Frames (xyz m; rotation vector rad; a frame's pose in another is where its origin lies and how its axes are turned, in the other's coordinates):
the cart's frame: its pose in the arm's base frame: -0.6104 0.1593 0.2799 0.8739 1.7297 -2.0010
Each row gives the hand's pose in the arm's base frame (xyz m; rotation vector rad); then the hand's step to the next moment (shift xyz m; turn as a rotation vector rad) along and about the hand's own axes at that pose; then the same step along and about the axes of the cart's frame.
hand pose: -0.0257 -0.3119 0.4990 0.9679 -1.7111 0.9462
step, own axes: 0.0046 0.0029 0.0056 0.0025 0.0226 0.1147
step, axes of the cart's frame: 0.0022 -0.0044 0.0061 0.0546 0.0055 0.1033
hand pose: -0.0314 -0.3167 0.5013 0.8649 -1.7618 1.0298
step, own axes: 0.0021 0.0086 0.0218 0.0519 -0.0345 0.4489
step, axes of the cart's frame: 0.0136 -0.0022 0.0191 0.0902 0.0343 0.4428
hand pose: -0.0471 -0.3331 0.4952 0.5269 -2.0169 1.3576
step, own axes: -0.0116 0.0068 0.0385 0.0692 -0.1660 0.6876
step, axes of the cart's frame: 0.0159 0.0190 0.0324 0.0286 0.0597 0.7076
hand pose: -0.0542 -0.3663 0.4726 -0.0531 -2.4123 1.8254
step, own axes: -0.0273 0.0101 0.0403 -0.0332 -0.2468 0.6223
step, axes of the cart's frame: -0.0067 0.0381 0.0312 -0.1088 0.0582 0.6588
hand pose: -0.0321 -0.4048 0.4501 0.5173 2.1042 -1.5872
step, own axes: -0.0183 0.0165 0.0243 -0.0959 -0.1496 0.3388
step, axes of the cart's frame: -0.0173 0.0273 0.0124 -0.1383 0.0260 0.3558
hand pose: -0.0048 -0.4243 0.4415 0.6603 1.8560 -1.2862
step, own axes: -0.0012 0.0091 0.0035 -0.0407 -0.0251 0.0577
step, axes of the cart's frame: -0.0035 0.0089 -0.0022 -0.0470 -0.0017 0.0583
